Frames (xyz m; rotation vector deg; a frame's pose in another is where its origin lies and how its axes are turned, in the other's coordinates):
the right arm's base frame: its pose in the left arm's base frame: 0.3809 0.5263 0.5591 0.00 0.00 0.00
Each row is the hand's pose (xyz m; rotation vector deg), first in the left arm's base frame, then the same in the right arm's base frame.
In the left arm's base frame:
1: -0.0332 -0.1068 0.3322 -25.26 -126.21 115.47
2: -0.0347 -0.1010 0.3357 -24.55 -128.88 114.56
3: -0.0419 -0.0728 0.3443 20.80 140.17 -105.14
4: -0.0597 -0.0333 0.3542 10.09 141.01 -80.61
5: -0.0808 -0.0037 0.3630 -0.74 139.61 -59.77
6: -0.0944 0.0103 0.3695 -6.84 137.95 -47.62
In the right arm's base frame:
1: -0.4141 -0.6331 -0.2269 -25.26 -126.21 115.47
2: -0.4156 -0.6273 -0.2234 -24.55 -128.88 114.56
3: -0.4228 -0.5991 -0.2148 20.80 140.17 -105.14
4: -0.4406 -0.5596 -0.2049 10.09 141.01 -80.61
5: -0.4617 -0.5300 -0.1961 -0.74 139.61 -59.77
6: -0.4753 -0.5160 -0.1896 -6.84 137.95 -47.62

